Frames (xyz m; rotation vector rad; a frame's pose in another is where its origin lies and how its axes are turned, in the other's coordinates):
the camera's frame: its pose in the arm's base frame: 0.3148 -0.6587 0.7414 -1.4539 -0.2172 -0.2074
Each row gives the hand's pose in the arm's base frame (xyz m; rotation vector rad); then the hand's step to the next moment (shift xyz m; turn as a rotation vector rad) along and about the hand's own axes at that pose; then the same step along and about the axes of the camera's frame.
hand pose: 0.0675 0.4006 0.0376 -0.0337 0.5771 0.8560
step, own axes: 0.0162 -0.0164 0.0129 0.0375 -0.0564 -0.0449
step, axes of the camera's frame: 0.0251 0.0077 0.0032 0.0193 0.0729 -0.0302
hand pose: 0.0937 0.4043 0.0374 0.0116 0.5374 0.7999
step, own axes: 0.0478 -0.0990 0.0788 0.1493 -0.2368 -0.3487
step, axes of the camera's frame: 0.1332 0.0082 -0.0220 -0.0309 0.4103 -0.1750
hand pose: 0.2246 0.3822 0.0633 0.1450 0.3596 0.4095
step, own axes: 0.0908 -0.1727 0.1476 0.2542 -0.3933 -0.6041
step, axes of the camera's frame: 0.2083 -0.0302 -0.1248 -0.0620 0.7049 -0.2890
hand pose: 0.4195 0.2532 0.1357 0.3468 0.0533 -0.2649
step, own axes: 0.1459 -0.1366 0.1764 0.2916 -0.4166 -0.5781
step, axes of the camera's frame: 0.1323 -0.0969 -0.2102 -0.0292 0.6963 -0.3272
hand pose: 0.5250 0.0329 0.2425 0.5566 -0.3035 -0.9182
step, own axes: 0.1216 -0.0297 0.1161 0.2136 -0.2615 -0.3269
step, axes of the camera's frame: 0.0186 -0.0935 -0.1416 -0.0093 0.4048 -0.2386
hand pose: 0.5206 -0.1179 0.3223 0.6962 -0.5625 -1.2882
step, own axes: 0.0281 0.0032 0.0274 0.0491 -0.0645 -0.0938
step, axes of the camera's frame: -0.0058 -0.0264 -0.0287 0.0037 0.1113 -0.0545
